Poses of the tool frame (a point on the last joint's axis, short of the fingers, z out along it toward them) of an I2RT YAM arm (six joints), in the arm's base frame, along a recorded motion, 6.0 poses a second.
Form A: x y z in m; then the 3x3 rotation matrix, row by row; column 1 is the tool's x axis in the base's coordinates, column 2 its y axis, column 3 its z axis. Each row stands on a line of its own.
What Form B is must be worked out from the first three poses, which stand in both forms.
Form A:
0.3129, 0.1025, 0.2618
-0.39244, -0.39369, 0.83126
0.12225, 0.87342, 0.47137
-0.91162, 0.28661, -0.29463
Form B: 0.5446, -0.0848, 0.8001, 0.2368, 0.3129, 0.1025, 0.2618
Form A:
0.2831, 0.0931, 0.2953
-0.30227, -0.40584, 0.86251
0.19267, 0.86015, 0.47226
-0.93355, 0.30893, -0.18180
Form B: 0.5865, -0.0696, 0.7655, 0.2551, 0.2831, 0.0931, 0.2953
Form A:
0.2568, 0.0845, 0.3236
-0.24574, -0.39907, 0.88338
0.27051, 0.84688, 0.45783
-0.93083, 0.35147, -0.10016
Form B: 0.6126, -0.0434, 0.7404, 0.2733, 0.2568, 0.0845, 0.3236
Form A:
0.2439, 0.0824, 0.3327
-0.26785, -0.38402, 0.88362
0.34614, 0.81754, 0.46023
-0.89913, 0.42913, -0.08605
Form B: 0.6049, -0.0129, 0.7368, 0.3018, 0.2439, 0.0824, 0.3327
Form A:
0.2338, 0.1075, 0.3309
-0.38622, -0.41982, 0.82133
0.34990, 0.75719, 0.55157
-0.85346, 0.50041, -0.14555
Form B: 0.5535, -0.0231, 0.7565, 0.3477, 0.2338, 0.1075, 0.3309
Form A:
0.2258, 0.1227, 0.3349
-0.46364, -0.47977, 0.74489
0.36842, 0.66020, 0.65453
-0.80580, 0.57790, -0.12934
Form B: 0.5165, -0.0371, 0.7505, 0.4105, 0.2258, 0.1227, 0.3349
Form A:
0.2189, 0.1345, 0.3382
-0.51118, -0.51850, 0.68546
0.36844, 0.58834, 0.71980
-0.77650, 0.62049, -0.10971
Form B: 0.4918, -0.0505, 0.7432, 0.4509, 0.2189, 0.1345, 0.3382
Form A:
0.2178, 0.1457, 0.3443
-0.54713, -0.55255, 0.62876
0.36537, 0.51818, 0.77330
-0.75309, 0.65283, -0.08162
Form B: 0.4715, -0.0639, 0.7326, 0.4867, 0.2178, 0.1457, 0.3443
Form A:
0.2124, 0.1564, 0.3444
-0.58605, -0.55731, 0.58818
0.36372, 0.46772, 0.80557
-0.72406, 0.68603, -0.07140
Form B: 0.4501, -0.0664, 0.7289, 0.5116, 0.2124, 0.1564, 0.3444
